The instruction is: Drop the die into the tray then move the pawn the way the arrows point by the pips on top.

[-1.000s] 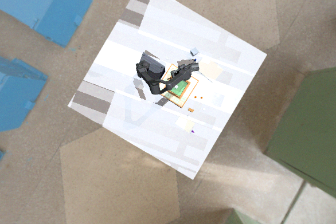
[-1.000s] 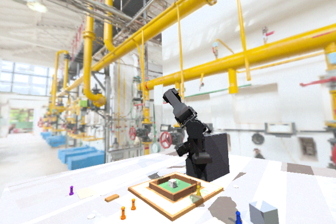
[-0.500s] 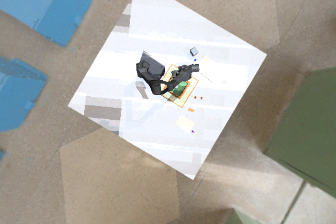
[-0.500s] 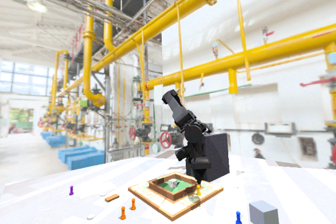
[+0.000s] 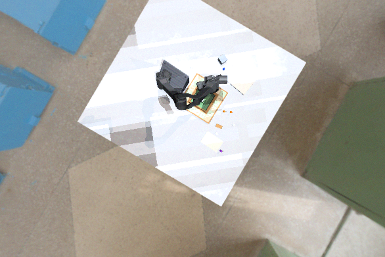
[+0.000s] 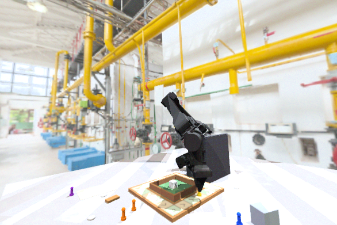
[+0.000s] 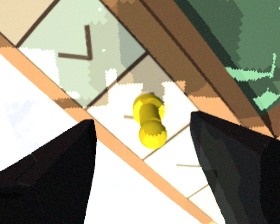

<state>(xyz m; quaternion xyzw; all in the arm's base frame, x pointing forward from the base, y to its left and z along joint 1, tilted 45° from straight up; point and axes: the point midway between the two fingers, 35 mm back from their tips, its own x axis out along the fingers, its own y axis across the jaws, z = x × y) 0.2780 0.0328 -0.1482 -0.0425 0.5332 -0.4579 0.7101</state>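
Right now my gripper tip is 1 cm above the yellow pawn. From my gripper tip the other things lie so: grey cube 2 cm behind, 22 cm to the left, 1 cm below; then blue pawn 3 cm ahead, 17 cm to the left, 2 cm below; then white die 2 cm ahead, 12 cm to the right, 1 cm below.
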